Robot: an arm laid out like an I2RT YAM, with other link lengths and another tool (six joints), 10 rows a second.
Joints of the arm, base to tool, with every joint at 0 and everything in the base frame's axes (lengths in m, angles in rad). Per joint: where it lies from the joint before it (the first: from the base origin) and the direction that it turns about. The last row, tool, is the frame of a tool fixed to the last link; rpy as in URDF.
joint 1: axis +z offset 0 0 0.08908
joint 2: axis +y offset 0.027 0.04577 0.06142
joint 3: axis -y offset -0.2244 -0.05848 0
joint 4: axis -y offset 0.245 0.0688 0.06
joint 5: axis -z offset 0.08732 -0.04 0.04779
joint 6: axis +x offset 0.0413 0 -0.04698
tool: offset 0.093 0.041 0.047 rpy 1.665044 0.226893 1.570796
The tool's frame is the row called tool.
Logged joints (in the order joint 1, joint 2, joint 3, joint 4, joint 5, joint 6), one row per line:
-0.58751 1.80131 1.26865 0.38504 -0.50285 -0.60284
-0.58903 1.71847 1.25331 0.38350 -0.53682 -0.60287
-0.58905 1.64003 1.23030 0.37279 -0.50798 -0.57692
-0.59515 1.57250 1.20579 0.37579 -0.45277 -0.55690
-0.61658 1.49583 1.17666 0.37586 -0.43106 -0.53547
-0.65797 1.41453 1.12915 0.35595 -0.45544 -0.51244
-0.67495 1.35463 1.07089 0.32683 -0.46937 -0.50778
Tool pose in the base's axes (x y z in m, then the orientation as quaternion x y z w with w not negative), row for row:
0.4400 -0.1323 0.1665 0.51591 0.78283 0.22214 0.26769
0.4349 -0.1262 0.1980 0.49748 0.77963 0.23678 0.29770
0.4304 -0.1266 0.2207 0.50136 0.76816 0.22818 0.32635
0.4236 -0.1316 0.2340 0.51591 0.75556 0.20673 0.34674
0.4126 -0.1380 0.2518 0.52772 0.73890 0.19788 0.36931
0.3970 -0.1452 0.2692 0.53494 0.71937 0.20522 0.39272
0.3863 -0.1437 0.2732 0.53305 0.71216 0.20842 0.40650
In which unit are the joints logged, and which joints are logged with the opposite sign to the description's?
The joints are logged in radians. Opposite sign: joint 4.
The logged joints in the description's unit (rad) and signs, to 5 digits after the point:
-0.58751 1.80131 1.26865 -0.38504 -0.50285 -0.60284
-0.58903 1.71847 1.25331 -0.38350 -0.53682 -0.60287
-0.58905 1.64003 1.23030 -0.37279 -0.50798 -0.57692
-0.59515 1.57250 1.20579 -0.37579 -0.45277 -0.55690
-0.61658 1.49583 1.17666 -0.37586 -0.43106 -0.53547
-0.65797 1.41453 1.12915 -0.35595 -0.45544 -0.51244
-0.67495 1.35463 1.07089 -0.32683 -0.46937 -0.50778

